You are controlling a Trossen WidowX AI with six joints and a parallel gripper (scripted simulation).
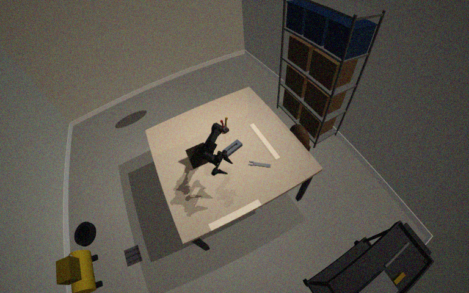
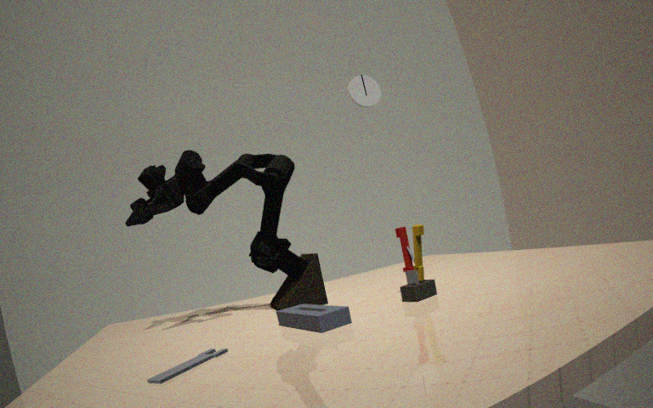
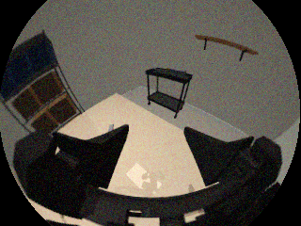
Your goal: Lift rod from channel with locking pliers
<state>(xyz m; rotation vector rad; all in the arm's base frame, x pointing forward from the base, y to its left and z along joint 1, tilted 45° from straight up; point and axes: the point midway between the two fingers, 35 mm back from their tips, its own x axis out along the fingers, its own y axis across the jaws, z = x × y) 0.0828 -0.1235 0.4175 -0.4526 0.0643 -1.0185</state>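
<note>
The yellow handle lies 25 cm ahead of my gripper tip, 57 cm to the left of it and 19 cm below it. Also, from my gripper tip: grey channel block 17 cm ahead, 33 cm to the left, 28 cm below; dark holster 22 cm ahead, 56 cm to the left, 28 cm below; flat grey forked bar 27 cm ahead, 8 cm to the left, 29 cm below.
</note>
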